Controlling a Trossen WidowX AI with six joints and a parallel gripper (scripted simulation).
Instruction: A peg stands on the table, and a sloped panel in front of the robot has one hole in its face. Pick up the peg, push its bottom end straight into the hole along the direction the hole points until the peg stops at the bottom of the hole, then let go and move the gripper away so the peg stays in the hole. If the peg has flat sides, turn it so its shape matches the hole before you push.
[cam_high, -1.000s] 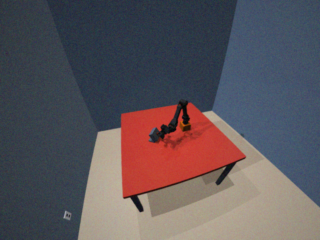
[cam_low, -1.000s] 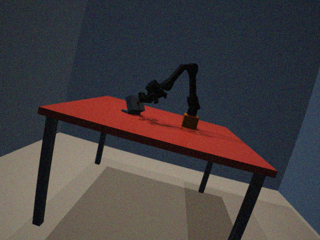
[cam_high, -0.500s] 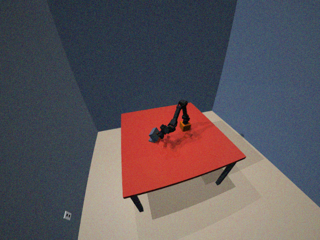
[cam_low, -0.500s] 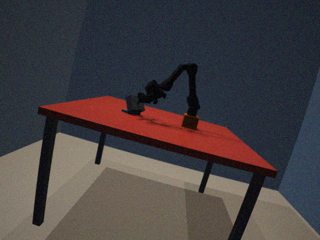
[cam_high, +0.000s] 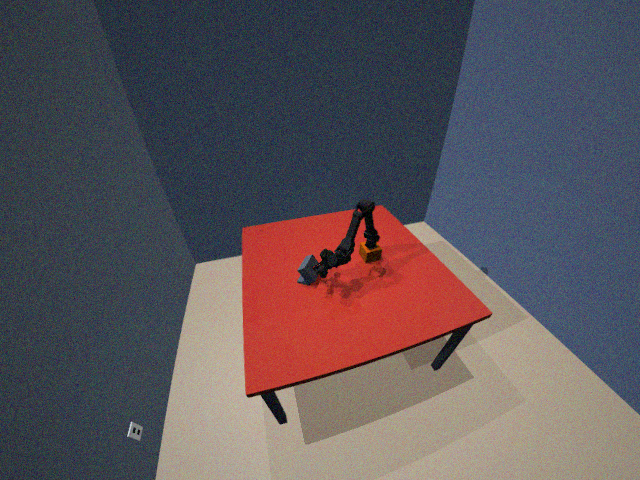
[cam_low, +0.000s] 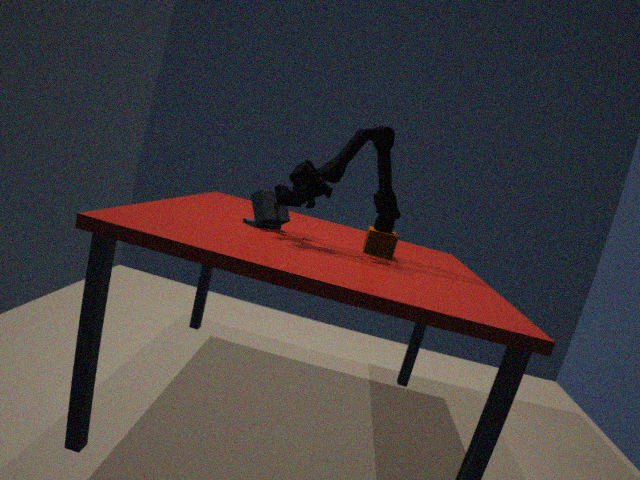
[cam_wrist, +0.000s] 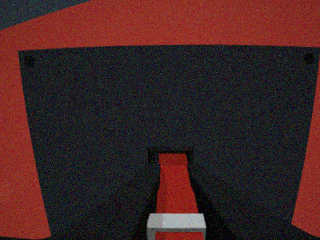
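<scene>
Now: the red peg 10 mm behind my gripper tip, 10 mm to the left of it and 10 mm above it. From my gripper tip the other things lie so: sloped panel (20 mm ahead, 20 mm to the right, 30 mm below); then hole (10 mm ahead, 10 mm to the right, 10 mm below).
</scene>
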